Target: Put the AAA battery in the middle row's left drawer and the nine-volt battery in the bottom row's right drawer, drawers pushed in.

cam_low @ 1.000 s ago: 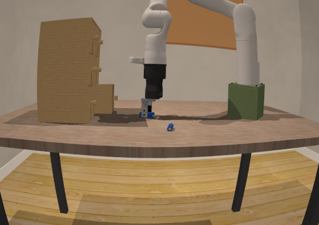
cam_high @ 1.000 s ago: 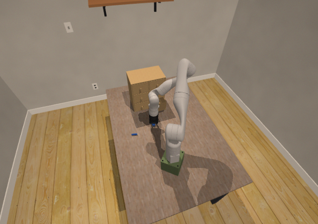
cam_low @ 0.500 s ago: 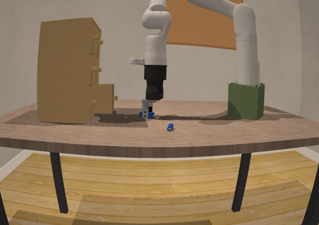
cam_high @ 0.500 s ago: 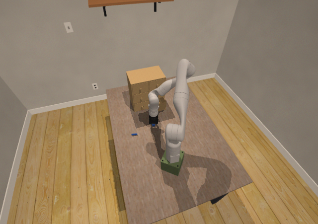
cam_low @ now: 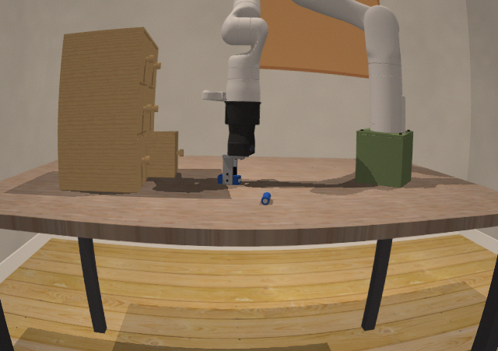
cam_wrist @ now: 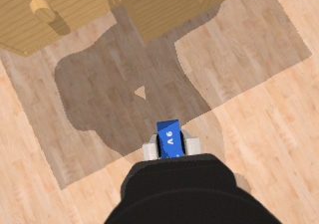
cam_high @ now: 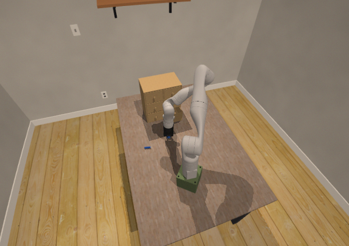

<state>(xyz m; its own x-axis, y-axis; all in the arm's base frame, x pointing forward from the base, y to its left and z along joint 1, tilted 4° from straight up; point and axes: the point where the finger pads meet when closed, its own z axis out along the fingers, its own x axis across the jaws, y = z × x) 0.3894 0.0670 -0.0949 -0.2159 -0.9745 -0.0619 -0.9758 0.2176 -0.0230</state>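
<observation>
Now: the blue nine-volt battery 10 mm below my hand and 10 mm behind it. From my hand the other things lie so: blue AAA battery (180 mm to the left, 80 mm behind, 10 mm below); then red cylinder battery (230 mm ahead, 110 mm above, 60 mm to the left).
</observation>
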